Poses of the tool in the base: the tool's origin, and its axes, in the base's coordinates. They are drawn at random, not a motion.
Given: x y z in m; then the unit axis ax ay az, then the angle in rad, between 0 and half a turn.
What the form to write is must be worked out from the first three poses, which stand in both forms.
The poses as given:
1: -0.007 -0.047 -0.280 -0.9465 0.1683 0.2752 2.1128
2: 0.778 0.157 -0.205 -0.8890 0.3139 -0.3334 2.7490
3: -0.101 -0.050 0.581 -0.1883 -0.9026 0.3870 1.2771
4: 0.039 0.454 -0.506 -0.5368 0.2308 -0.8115 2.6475
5: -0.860 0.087 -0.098 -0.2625 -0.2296 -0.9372 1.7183
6: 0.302 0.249 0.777 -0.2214 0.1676 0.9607 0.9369
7: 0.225 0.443 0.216 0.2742 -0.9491 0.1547 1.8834
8: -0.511 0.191 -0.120 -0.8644 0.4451 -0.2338 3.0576
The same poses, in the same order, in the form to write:
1: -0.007 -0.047 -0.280 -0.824 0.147 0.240 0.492
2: 0.778 0.157 -0.205 -0.872 0.308 -0.327 0.195
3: -0.101 -0.050 0.581 -0.112 -0.538 0.231 0.803
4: 0.039 0.454 -0.506 -0.521 0.224 -0.787 0.245
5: -0.860 0.087 -0.098 -0.199 -0.174 -0.710 0.653
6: 0.302 0.249 0.777 -0.100 0.076 0.434 0.892
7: 0.225 0.443 0.216 0.222 -0.767 0.125 0.588
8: -0.511 0.191 -0.120 -0.864 0.445 -0.234 0.042
